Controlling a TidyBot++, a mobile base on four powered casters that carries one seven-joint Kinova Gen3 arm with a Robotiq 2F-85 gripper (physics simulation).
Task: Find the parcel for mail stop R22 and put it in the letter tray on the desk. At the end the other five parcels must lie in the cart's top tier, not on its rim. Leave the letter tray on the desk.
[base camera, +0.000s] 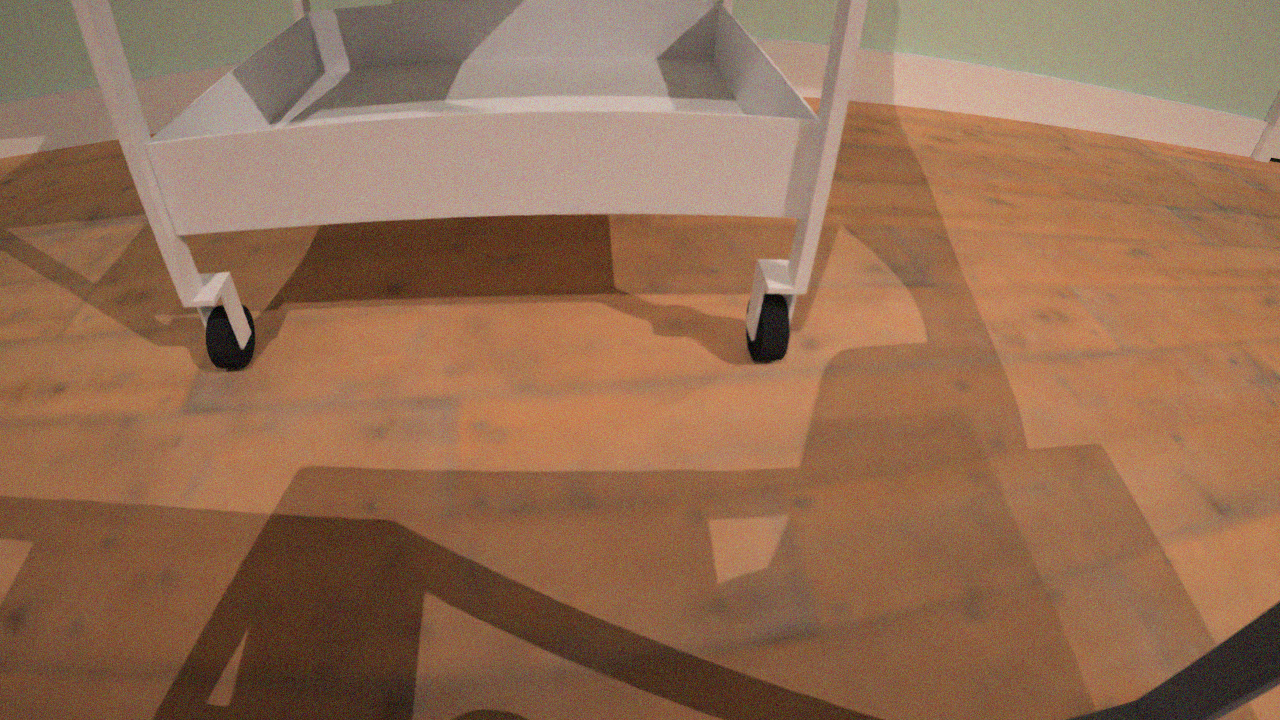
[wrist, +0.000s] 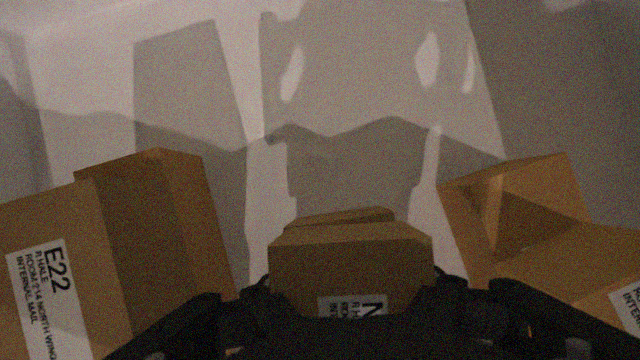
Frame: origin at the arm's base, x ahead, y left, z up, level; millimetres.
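Seen in the pictures: gripper, fingertip midpoint: [wrist: 349, 277].
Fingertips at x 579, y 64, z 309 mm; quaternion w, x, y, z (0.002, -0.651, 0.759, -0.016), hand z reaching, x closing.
A point is followed by its place in that frame.
My gripper [wrist: 349, 277] @(x 579, y 64, z 309 mm) is shut on a brown parcel [wrist: 350, 262] @(x 602, y 61, z 366 mm) whose label starts with N; the rest of its mail stop is hidden. Another brown parcel [wrist: 345, 217] @(x 612, y 58, z 310 mm) shows behind its upper edge. At the left in the wrist view, a parcel labelled E22 [wrist: 50, 215] @(x 644, y 169, z 368 mm) overlaps another parcel [wrist: 150, 210] @(x 639, y 148, z 339 mm). At the right are a parcel with a partly cut-off label [wrist: 585, 255] @(x 579, y -35, z 346 mm) and another parcel [wrist: 462, 215] @(x 597, y -10, z 295 mm) behind it. These parcels are in the cart's white top tier [wrist: 235, 60] @(x 737, y 110, z 266 mm). No R22 label can be read. The letter tray and desk do not show.
In the base view, the cart's lower tier [base camera: 483, 170] @(x 475, y 54, z -234 mm) stands ahead, between white posts [base camera: 827, 161] @(x 468, y -154, z -219 mm) on black casters [base camera: 768, 327] @(x 473, y -139, z -356 mm) [base camera: 230, 336] @(x 472, y 267, z -359 mm). A green wall [base camera: 1074, 53] @(x 1138, y -867, z -256 mm) with a pale skirting board [base camera: 1029, 94] @(x 1118, y -782, z -344 mm) is behind it. A dark bar [base camera: 1226, 671] crosses the lower right corner.
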